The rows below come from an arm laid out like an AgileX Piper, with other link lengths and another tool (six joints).
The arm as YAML. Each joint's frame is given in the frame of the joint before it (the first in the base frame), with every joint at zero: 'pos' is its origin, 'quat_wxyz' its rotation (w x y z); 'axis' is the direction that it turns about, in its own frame. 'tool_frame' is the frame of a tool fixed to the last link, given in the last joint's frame.
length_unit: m
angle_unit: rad
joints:
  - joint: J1
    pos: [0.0, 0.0, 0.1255]
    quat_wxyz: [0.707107, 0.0, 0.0, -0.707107]
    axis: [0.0, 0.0, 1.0]
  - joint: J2
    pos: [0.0, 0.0, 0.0]
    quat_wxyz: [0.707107, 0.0, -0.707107, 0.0]
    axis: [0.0, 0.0, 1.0]
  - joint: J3
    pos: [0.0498, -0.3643, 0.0]
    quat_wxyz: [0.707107, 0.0, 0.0, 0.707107]
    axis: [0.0, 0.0, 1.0]
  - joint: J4
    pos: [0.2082, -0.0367, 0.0]
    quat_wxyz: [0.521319, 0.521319, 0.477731, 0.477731]
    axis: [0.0, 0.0, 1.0]
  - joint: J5
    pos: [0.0, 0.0, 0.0]
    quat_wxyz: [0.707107, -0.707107, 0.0, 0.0]
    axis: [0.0, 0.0, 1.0]
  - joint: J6
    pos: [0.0, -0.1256, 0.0]
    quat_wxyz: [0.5, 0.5, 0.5, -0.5]
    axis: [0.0, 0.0, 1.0]
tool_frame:
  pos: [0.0, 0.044, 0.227]
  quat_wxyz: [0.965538, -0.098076, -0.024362, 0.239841]
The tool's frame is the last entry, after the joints.
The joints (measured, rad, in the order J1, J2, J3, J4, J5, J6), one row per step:
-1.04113, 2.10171, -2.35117, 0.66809, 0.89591, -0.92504
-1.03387, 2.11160, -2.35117, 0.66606, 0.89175, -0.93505
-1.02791, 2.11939, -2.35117, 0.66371, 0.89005, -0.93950
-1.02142, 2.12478, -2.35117, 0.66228, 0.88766, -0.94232
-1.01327, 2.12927, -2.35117, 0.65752, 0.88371, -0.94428
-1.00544, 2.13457, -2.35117, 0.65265, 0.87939, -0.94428
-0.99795, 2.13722, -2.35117, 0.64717, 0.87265, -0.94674
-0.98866, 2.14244, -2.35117, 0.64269, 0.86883, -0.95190
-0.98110, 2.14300, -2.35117, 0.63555, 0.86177, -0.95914
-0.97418, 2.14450, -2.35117, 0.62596, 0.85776, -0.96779
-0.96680, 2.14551, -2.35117, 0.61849, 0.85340, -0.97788
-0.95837, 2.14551, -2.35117, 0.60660, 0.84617, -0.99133
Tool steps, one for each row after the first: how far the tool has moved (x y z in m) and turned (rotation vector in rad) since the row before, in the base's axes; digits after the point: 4 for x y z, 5 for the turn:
0.0043, 0.0000, -0.0060, -0.00303, 0.00867, 0.00792
0.0034, 0.0006, -0.0053, 0.00092, 0.00686, 0.00591
0.0036, 0.0013, -0.0034, 0.00022, 0.00379, 0.00573
0.0038, 0.0014, -0.0028, -0.00243, 0.00477, 0.00515
0.0037, 0.0011, -0.0034, -0.00046, 0.00426, 0.00385
0.0032, 0.0006, -0.0010, -0.00647, 0.00295, 0.00293
0.0044, 0.0019, -0.0033, -0.00438, 0.00635, 0.00781
0.0026, 0.0004, 0.0004, -0.01329, 0.00484, 0.00432
0.0019, 0.0003, -0.0012, -0.01327, 0.00966, 0.00530
0.0024, 0.0008, -0.0005, -0.01397, 0.00806, 0.00680
0.0021, -0.0001, 0.0005, -0.02166, 0.01059, 0.00637

